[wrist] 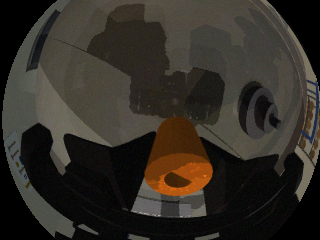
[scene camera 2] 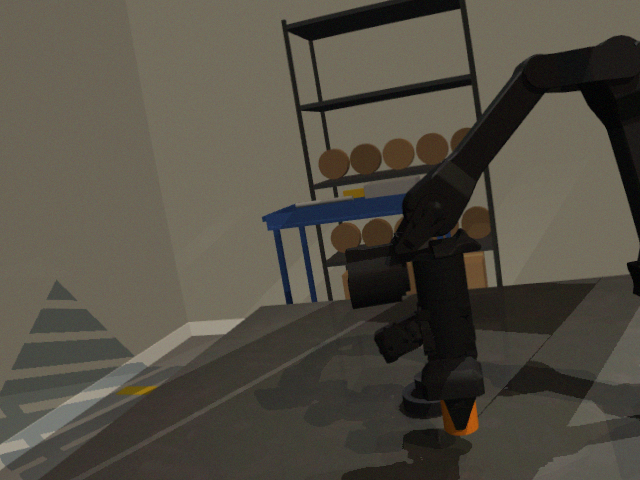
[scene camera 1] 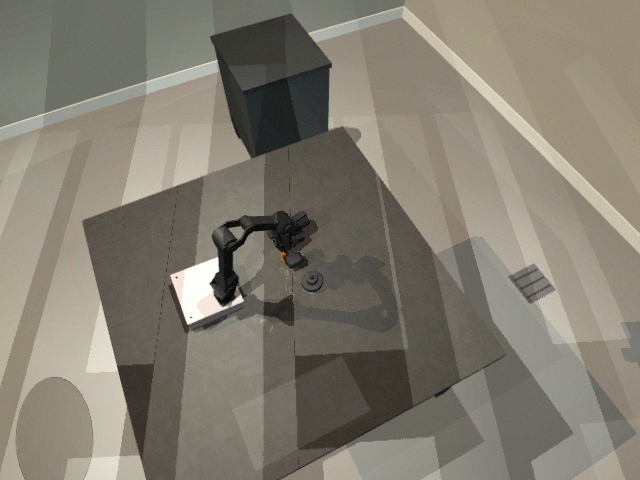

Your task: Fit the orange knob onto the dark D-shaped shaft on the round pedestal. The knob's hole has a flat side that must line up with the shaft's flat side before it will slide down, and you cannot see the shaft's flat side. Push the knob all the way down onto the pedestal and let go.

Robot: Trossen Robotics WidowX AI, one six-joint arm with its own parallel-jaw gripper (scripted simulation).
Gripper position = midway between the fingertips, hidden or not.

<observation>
My gripper (scene camera 2: 460,420) holds an orange knob (wrist: 178,165). I also see a round dark pedestal (scene camera 2: 414,403).
My gripper shows as well in the wrist view (wrist: 176,138). The round dark pedestal is seen too in the wrist view (wrist: 258,115).
</observation>
